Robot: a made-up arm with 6 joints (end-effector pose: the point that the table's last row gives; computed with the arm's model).
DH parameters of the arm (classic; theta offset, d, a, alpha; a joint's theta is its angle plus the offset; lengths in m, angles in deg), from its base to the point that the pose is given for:
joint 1: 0 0.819 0.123 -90
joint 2: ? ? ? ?
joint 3: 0 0 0.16 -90
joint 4: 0 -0.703 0 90
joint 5: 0 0 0 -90
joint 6: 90 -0.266 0 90
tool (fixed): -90 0 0 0
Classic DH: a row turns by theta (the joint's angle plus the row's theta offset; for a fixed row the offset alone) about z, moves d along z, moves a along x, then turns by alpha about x.
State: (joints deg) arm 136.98 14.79 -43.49 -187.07 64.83 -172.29
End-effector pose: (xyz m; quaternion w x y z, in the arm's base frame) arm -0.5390 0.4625 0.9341 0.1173 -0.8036 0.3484 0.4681
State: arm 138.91 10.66 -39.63 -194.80 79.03 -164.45
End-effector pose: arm -0.5685 0.4073 1.0450 0.0103 -0.8043 0.3721 0.4632
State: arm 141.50 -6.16 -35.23 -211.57 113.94 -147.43
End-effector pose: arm -0.4907 0.2277 1.3636 0.2928 0.7431 -0.3730 -0.4722
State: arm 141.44 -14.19 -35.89 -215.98 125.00 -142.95
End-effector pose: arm -0.4025 0.1571 1.4535 0.3846 0.7115 -0.3497 -0.4728
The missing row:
joint 2: -90 0 0.88 180
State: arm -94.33 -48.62 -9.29 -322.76 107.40 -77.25
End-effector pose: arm 0.1746 0.2721 2.0759 0.7744 -0.4638 -0.3790 0.2037
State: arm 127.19 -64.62 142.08 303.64 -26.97 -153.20
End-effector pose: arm 0.8086 -1.2318 0.6906 0.7630 0.2053 -0.0490 -0.6109
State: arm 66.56 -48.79 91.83 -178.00 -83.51 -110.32
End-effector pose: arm -0.5553 -1.2576 1.5360 0.0292 0.5836 -0.5210 -0.6222
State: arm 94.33 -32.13 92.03 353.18 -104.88 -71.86
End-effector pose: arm 0.0166 -0.6231 2.1429 0.4476 0.4550 0.3384 0.6915
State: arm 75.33 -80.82 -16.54 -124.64 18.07 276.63
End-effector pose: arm -0.0439 -0.4359 1.8697 0.5049 -0.6639 -0.5159 -0.1950
